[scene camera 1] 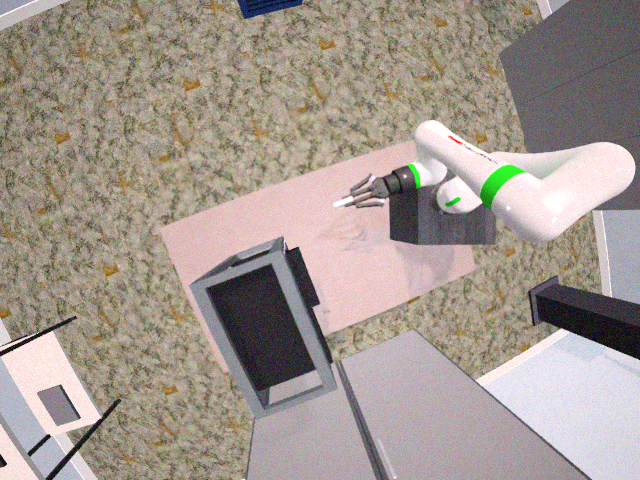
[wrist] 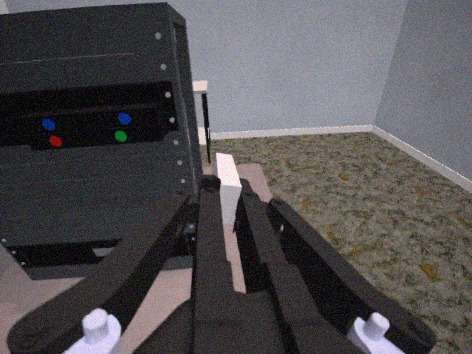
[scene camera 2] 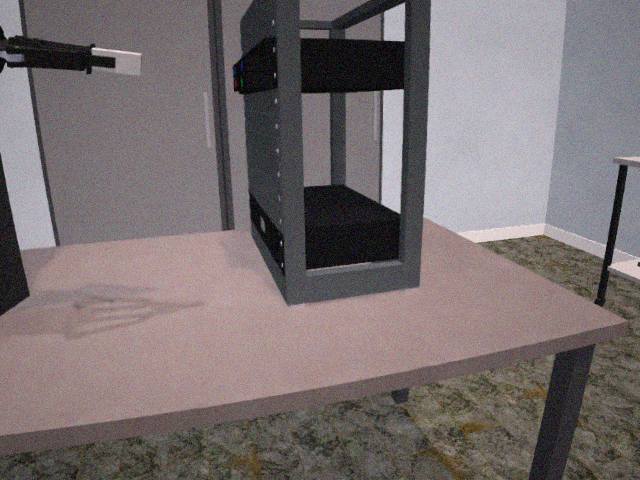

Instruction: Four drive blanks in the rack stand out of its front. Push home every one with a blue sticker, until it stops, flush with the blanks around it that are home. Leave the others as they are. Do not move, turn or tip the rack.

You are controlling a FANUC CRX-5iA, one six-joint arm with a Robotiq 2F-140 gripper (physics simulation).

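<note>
The grey rack [scene camera 1: 220,330] [scene camera 2: 416,155] [wrist: 90,200] stands upright on the table. Near its top, dark drive blanks stand out of the front. In the wrist view their faces show a left blue sticker [wrist: 48,124], a right blue sticker [wrist: 124,118], a red sticker [wrist: 55,141] below the left one and a green sticker [wrist: 120,136] below the right one. The seams between the blanks are too dark to tell. My gripper [scene camera 1: 343,201] [scene camera 2: 128,60] [wrist: 221,168] is shut and empty, its white fingertips together. It is in front of the rack, apart from it, right of the stickers in the wrist view.
The pink table [scene camera 1: 258,219] [scene camera 2: 361,335] carries the rack and bears the gripper's shadow. A dark block [scene camera 1: 439,227] stands under the arm's base. A grey cabinet [scene camera 1: 439,403] [scene camera 2: 129,129] stands beside the table. A black unit [scene camera 2: 351,237] fills the rack's bottom.
</note>
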